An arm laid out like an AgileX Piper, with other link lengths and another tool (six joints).
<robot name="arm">
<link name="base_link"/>
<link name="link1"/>
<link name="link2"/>
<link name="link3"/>
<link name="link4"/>
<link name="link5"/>
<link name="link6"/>
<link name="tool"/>
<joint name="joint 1" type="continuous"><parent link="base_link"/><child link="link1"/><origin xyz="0.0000 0.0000 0.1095" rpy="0.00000 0.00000 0.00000"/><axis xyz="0 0 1"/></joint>
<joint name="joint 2" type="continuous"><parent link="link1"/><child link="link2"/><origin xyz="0.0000 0.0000 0.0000" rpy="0.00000 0.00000 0.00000"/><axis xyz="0 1 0"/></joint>
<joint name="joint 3" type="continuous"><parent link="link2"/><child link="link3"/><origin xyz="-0.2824 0.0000 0.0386" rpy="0.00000 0.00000 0.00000"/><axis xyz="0 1 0"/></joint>
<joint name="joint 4" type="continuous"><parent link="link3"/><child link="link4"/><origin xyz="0.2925 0.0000 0.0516" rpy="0.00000 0.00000 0.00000"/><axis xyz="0.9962 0 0.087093"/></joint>
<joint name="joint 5" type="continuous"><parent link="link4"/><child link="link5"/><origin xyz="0.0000 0.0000 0.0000" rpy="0.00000 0.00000 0.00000"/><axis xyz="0 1 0"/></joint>
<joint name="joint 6" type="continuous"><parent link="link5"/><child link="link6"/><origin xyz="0.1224 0.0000 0.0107" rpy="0.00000 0.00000 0.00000"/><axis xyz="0.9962 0 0.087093"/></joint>
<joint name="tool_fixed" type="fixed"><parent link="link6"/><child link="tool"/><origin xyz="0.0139 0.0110 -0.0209" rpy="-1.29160 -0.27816 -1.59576"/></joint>
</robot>
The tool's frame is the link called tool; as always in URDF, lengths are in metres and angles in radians. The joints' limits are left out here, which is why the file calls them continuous.
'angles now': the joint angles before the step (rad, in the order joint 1, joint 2, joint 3, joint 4, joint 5, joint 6). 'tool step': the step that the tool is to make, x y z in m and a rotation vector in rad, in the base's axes. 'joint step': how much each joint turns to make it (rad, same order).
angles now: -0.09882 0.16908 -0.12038 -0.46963 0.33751 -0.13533
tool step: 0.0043 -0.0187 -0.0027 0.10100 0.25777 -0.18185
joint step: -0.06928 0.24872 -0.12939 -0.00093 0.18384 0.07569
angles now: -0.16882 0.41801 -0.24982 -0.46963 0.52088 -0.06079
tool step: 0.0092 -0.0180 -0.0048 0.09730 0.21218 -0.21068
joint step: -0.04708 0.25287 -0.11958 -0.05442 0.15607 0.16030
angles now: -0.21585 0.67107 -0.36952 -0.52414 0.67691 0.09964
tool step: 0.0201 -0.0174 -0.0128 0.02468 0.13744 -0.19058
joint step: -0.00708 0.25512 -0.08954 -0.13769 0.07819 0.24575
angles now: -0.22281 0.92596 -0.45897 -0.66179 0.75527 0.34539
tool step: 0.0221 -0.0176 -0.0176 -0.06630 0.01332 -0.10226
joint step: 0.00020 0.18267 -0.02876 -0.23008 -0.02557 0.29020
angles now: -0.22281 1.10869 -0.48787 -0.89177 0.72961 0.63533
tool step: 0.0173 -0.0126 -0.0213 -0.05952 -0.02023 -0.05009
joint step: -0.00207 0.14548 -0.00363 -0.23221 -0.03432 0.28375
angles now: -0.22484 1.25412 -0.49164 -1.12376 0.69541 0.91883
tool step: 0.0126 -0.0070 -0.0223 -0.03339 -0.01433 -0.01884
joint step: -0.00023 0.12493 0.00001 -0.19180 -0.01895 0.23549
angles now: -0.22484 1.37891 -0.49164 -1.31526 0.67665 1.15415
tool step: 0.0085 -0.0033 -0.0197 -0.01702 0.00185 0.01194
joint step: -0.00006 0.09896 -0.00001 -0.14688 -0.01355 0.16139
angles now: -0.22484 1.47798 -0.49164 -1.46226 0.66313 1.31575
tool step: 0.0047 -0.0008 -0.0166 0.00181 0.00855 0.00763
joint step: -0.00019 0.07590 -0.00208 -0.08996 -0.00866 0.10566
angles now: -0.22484 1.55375 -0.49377 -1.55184 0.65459 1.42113
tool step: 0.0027 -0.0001 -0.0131 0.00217 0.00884 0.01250
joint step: -0.00018 0.05698 -0.00007 -0.07346 -0.00611 0.07904
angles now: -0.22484 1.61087 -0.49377 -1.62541 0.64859 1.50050
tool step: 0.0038 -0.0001 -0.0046 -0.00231 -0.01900 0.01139
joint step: 0.00018 0.02340 0.00013 -0.06569 -0.00363 0.07143
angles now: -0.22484 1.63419 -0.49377 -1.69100 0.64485 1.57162
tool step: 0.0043 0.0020 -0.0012 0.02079 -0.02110 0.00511
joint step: 0.00005 0.00509 -0.00613 -0.01634 -0.02209 0.03017
